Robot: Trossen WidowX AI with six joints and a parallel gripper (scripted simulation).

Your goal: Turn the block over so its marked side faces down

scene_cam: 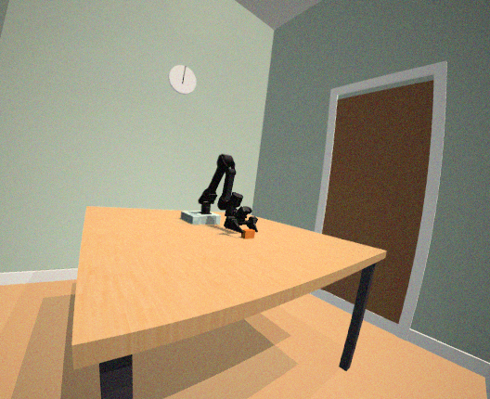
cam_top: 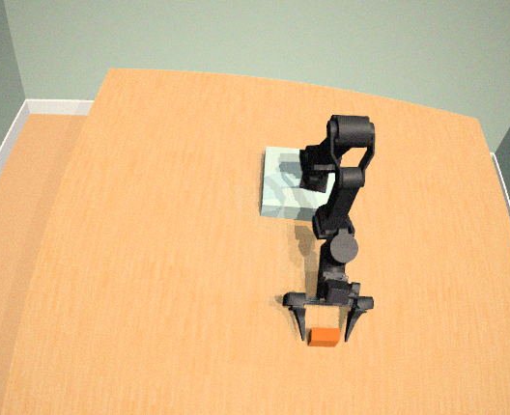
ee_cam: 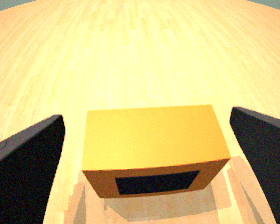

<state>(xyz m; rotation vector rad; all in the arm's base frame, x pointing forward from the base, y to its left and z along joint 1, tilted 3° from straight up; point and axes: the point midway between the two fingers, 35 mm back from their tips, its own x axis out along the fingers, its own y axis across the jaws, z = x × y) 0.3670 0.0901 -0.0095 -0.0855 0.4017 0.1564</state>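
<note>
The orange block lies 2 cm behind my gripper tip and 1 cm below it.
</note>
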